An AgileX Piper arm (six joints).
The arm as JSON. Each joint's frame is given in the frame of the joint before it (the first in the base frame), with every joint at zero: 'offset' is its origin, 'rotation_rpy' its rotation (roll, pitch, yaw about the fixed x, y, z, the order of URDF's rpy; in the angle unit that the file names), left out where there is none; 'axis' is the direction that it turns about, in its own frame. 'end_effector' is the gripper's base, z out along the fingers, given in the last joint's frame.
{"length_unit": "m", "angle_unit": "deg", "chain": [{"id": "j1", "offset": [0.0, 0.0, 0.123], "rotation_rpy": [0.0, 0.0, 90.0], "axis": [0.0, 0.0, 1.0]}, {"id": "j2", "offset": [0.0, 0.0, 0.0], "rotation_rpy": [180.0, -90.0, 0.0], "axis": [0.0, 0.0, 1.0]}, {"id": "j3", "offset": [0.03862, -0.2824, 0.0], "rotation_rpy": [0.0, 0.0, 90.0], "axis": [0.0, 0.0, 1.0]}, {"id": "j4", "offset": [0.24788, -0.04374, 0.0], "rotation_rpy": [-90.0, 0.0, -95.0], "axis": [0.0, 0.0, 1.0]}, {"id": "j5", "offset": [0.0, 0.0, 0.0], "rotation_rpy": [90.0, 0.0, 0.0], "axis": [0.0, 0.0, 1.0]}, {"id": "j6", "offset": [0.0, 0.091, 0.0], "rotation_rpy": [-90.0, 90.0, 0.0], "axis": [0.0, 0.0, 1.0]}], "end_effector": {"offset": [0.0, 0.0, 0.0], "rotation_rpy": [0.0, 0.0, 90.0]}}
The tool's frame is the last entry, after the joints.
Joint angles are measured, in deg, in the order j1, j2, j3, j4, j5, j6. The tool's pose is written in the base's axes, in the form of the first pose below.
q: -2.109, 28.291, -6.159, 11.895, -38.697, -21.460
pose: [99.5 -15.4 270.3 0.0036 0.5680 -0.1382 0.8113]
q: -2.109, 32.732, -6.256, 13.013, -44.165, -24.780
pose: [107.5 -18.2 270.4 0.0004 0.5617 -0.1690 0.8099]
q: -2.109, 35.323, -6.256, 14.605, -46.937, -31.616
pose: [112.1 -20.9 269.0 -0.0184 0.5622 -0.2197 0.7970]
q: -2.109, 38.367, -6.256, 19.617, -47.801, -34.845
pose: [118.2 -27.0 262.5 0.0041 0.5852 -0.2357 0.7759]
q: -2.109, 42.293, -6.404, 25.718, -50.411, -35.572
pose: [124.6 -35.0 256.2 0.0506 0.6026 -0.2412 0.7591]
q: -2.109, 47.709, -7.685, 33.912, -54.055, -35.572
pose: [133.7 -46.1 251.4 0.1194 0.6157 -0.2493 0.7379]
